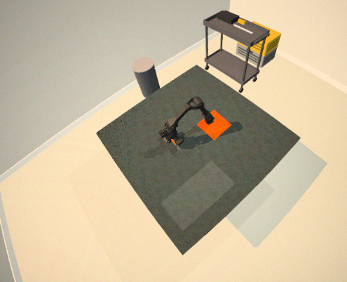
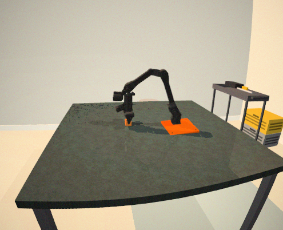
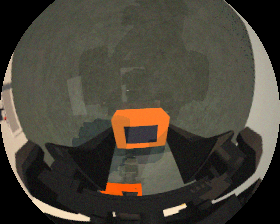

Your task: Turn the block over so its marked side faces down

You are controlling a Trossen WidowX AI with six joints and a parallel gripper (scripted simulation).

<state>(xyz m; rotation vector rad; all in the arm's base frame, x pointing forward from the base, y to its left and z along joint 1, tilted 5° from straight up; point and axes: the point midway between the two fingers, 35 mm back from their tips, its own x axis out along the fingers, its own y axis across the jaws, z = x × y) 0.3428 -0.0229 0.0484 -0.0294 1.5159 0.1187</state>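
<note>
My gripper tip is now 1 cm below the orange block.
</note>
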